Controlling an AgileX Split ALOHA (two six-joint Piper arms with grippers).
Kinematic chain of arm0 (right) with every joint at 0, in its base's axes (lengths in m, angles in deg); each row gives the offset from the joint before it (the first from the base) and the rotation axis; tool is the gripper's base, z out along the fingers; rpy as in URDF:
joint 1: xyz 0 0 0.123 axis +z
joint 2: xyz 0 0 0 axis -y
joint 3: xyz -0.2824 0 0.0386 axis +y
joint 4: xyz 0.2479 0 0.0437 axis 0.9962 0 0.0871
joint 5: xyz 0 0 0 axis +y
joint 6: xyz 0.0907 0 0.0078 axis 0.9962 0 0.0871
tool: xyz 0 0 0 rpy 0 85 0
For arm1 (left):
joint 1: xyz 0 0 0.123 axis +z
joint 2: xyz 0 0 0 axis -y
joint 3: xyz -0.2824 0 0.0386 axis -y
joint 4: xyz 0.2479 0 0.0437 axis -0.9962 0 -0.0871
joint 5: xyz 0 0 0 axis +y
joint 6: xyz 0.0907 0 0.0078 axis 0.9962 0 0.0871
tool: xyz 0 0 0 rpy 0 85 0
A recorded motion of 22 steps. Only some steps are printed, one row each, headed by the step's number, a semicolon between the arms.
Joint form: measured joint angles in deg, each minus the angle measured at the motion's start. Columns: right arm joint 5, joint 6, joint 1, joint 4, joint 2, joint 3; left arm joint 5, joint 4, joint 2, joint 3, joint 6, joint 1.
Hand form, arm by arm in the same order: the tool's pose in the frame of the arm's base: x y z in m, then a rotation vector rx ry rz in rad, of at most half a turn. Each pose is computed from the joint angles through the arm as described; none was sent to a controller.
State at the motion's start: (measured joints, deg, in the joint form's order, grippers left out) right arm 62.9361 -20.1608 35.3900 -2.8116 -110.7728 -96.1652; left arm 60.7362 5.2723 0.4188 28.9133 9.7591 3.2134
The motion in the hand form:
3: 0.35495 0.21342 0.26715 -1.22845 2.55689 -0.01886; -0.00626 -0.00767 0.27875 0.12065 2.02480 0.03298
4: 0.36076 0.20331 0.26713 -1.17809 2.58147 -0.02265; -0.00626 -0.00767 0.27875 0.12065 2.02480 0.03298
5: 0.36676 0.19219 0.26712 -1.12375 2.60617 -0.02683; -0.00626 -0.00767 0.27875 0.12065 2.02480 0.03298
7: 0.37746 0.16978 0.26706 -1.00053 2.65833 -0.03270; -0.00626 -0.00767 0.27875 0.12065 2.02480 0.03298
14: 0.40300 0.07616 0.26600 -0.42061 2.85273 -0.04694; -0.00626 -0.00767 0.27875 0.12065 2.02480 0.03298
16: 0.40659 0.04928 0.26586 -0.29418 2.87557 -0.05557; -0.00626 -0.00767 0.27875 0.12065 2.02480 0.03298
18: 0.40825 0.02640 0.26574 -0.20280 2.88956 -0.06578; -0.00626 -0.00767 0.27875 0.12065 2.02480 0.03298
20: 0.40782 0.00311 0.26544 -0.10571 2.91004 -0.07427; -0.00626 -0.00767 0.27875 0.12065 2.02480 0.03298
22: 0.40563 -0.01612 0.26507 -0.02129 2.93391 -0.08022; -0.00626 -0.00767 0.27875 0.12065 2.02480 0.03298
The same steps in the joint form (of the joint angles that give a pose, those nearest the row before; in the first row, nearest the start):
3: 0.38 1.29 -3.82 0.00 0.00 -0.20; 0.00 0.00 0.00 0.00 0.00 0.00
4: 0.43 1.94 -5.43 0.00 0.00 -0.21; 0.00 0.00 0.00 0.00 0.00 0.00
5: 0.45 2.60 -7.18 0.00 0.00 -0.21; 0.00 0.00 0.00 0.00 0.00 0.00
7: 0.57 4.56 -10.62 0.00 0.00 -0.20; 0.00 0.00 0.00 0.00 0.00 0.00
14: 3.03 15.47 -24.12 0.00 0.00 -0.20; 0.00 0.00 0.00 0.00 0.00 0.00
16: 3.39 16.77 -27.91 0.00 0.00 -0.20; 0.00 0.00 0.00 0.00 0.00 0.00
18: 3.70 17.23 -31.10 -0.05 0.00 -0.21; 0.00 0.00 0.00 0.00 0.00 0.00
20: 4.52 17.82 -34.36 -0.05 0.00 -0.21; 0.00 0.00 0.00 0.00 0.00 0.00
22: 5.75 18.41 -37.07 -0.05 0.00 -0.22; 0.00 0.00 0.00 0.00 0.00 0.00

